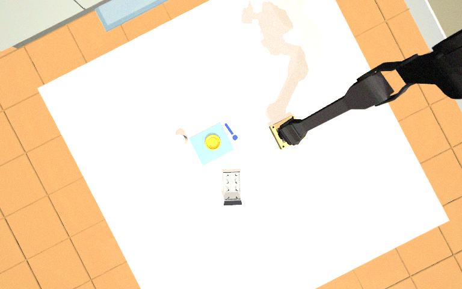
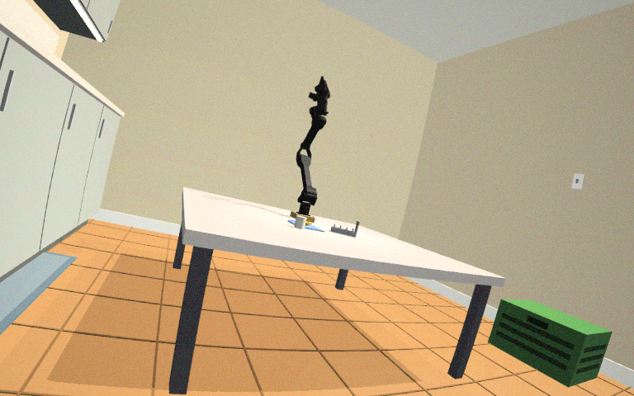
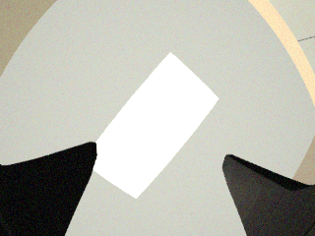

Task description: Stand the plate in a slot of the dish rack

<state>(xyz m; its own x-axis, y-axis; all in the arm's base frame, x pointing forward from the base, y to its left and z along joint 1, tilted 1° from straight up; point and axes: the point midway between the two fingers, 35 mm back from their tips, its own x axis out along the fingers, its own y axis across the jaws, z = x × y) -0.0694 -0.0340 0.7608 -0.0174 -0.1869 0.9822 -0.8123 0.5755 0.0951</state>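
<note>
Now: the yellow plate 810 mm below my gripper tip, 350 mm ahead of it and 60 mm to the right of it. From my gripper tip the other things lie so: blue utensil (820 mm below, 260 mm ahead, 50 mm to the right); then mat (820 mm below, 360 mm ahead, 60 mm to the right); then grey dish rack (800 mm below, 370 mm ahead, 140 mm to the left).
</note>
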